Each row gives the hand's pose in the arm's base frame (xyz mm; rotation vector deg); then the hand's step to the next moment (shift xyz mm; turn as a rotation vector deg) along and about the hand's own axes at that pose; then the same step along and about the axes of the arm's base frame.
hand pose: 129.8 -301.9 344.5 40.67 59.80 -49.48
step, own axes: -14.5 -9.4 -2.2 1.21 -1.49 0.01
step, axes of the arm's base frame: -12.7 1.0 11.9 -0.99 -1.05 -1.27
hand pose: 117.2 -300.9 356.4 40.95 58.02 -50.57
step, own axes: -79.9 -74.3 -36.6 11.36 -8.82 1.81
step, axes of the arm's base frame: -100.7 18.2 52.7 -4.06 -8.87 -10.73
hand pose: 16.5 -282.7 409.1 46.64 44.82 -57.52
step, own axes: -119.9 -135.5 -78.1 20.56 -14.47 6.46
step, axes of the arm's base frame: -179.4 73.1 36.2 -5.38 -18.32 -17.58
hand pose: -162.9 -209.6 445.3 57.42 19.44 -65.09
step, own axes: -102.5 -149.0 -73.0 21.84 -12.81 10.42
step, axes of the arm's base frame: -155.6 109.7 -42.6 -4.37 -22.15 -15.49
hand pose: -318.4 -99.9 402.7 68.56 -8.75 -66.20
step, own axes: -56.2 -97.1 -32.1 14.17 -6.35 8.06
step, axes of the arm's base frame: -65.6 72.1 -64.2 -2.45 -15.39 -7.96
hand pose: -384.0 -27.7 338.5 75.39 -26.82 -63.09
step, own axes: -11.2 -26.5 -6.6 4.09 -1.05 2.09
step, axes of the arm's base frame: -9.6 16.1 -22.8 -0.23 -4.41 -1.64
